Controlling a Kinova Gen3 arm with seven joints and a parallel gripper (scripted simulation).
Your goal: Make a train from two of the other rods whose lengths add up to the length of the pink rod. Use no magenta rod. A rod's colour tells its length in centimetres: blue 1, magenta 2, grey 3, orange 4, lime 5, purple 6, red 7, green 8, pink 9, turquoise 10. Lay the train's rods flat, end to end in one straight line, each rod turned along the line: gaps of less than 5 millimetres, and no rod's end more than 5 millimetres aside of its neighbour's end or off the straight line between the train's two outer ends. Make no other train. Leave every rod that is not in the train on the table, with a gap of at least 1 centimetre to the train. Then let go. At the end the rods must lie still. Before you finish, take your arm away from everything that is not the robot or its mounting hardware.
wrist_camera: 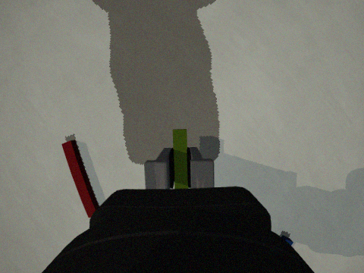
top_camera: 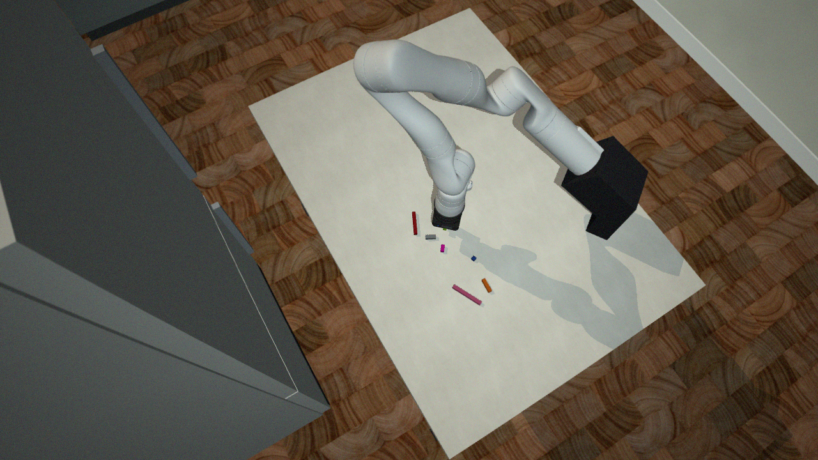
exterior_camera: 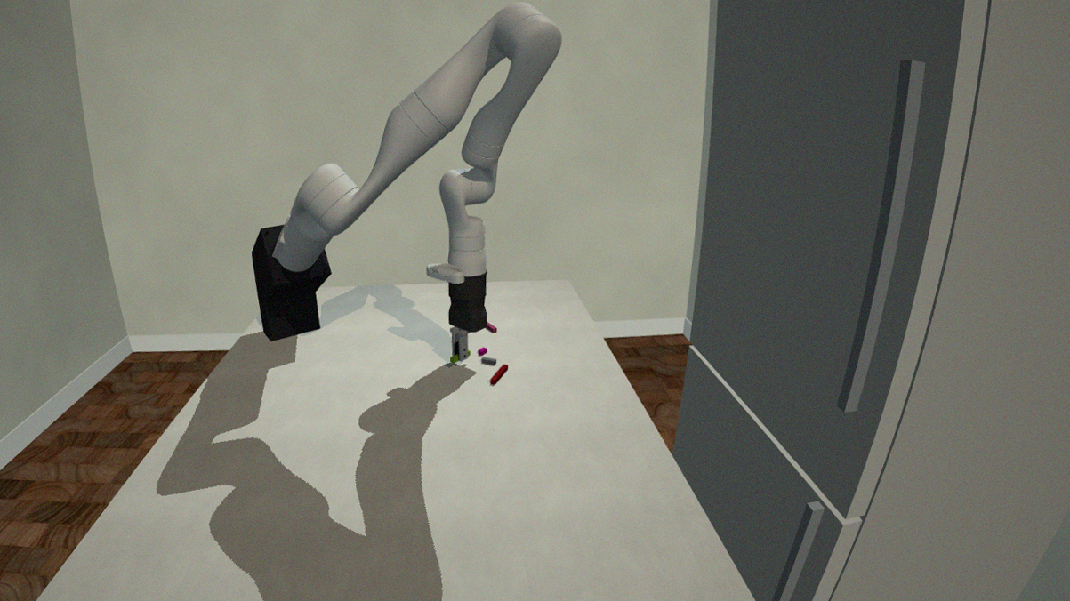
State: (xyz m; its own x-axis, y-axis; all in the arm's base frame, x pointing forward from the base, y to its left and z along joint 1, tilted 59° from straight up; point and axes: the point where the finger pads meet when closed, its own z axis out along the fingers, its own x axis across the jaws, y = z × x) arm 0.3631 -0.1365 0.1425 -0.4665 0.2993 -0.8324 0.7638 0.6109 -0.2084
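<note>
My hand is 210 mm to the right of the orange rod, 60 mm short of it and 30 mm above it. Round my hand: lime rod 10 mm below; then grey rod 60 mm ahead, 30 mm below; then magenta rod 60 mm ahead, 40 mm to the left, 30 mm below.
</note>
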